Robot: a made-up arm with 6 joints. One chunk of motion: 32 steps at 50 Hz.
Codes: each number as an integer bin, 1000 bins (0 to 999) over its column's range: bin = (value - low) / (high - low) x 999, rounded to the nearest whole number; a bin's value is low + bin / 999 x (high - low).
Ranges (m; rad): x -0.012..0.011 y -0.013..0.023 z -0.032..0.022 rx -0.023..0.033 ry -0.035..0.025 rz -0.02..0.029
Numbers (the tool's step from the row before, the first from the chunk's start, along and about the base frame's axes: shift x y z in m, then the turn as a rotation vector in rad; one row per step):
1: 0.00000 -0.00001 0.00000 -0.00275 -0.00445 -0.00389
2: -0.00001 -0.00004 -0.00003 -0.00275 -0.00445 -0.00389
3: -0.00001 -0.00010 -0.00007 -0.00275 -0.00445 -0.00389
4: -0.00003 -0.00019 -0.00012 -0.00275 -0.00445 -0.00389
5: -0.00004 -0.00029 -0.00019 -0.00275 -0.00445 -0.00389
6: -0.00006 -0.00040 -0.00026 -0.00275 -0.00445 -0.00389
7: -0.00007 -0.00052 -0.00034 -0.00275 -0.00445 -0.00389
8: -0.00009 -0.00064 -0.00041 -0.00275 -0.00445 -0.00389
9: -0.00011 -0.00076 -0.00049 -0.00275 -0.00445 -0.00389
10: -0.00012 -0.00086 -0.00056 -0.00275 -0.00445 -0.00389
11: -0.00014 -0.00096 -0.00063 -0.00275 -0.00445 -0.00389
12: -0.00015 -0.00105 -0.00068 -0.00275 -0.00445 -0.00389
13: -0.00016 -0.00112 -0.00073 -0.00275 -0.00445 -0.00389
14: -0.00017 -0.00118 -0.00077 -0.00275 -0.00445 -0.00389
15: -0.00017 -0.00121 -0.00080 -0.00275 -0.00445 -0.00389
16: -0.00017 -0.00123 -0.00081 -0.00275 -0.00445 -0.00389
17: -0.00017 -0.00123 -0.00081 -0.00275 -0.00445 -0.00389
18: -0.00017 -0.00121 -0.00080 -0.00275 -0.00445 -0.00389
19: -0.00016 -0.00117 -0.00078 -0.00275 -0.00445 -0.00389
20: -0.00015 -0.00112 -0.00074 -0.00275 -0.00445 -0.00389
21: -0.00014 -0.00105 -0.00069 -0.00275 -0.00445 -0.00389
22: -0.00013 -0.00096 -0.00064 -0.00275 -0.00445 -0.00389
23: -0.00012 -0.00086 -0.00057 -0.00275 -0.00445 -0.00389
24: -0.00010 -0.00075 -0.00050 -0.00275 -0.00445 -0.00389
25: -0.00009 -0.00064 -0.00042 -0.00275 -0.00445 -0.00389
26: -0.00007 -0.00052 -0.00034 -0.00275 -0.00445 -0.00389
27: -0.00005 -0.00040 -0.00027 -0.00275 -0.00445 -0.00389
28: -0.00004 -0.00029 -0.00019 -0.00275 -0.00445 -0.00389
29: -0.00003 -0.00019 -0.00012 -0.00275 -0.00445 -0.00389
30: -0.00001 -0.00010 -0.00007 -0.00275 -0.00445 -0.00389
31: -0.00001 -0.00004 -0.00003 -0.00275 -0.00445 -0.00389
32: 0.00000 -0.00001 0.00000 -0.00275 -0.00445 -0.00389
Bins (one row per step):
1: 521 360 592 361 509 328
2: 521 360 591 361 509 328
3: 521 358 591 361 509 328
4: 520 355 590 361 509 328
5: 519 353 588 361 509 328
6: 519 350 587 361 509 328
7: 518 346 586 361 509 328
8: 517 343 584 361 509 328
9: 516 340 583 361 509 328
10: 516 337 582 361 509 328
11: 515 334 580 361 509 328
12: 515 332 579 361 509 328
13: 514 330 578 361 509 328
14: 514 328 578 361 509 328
15: 514 327 577 361 509 328
16: 514 327 577 361 509 328
17: 514 327 577 361 509 328
18: 514 327 577 361 509 328
19: 514 328 578 361 509 328
20: 515 330 578 361 509 328
21: 515 332 579 361 509 328
22: 516 334 580 361 509 328
23: 516 337 581 361 509 328
24: 517 340 583 361 509 328
25: 517 343 584 361 509 328
26: 518 346 586 361 509 328
27: 519 350 587 361 509 328
28: 519 353 588 361 509 328
29: 520 355 590 361 509 328
30: 521 358 591 361 509 328
31: 521 360 591 361 509 328
32: 521 360 592 361 509 328

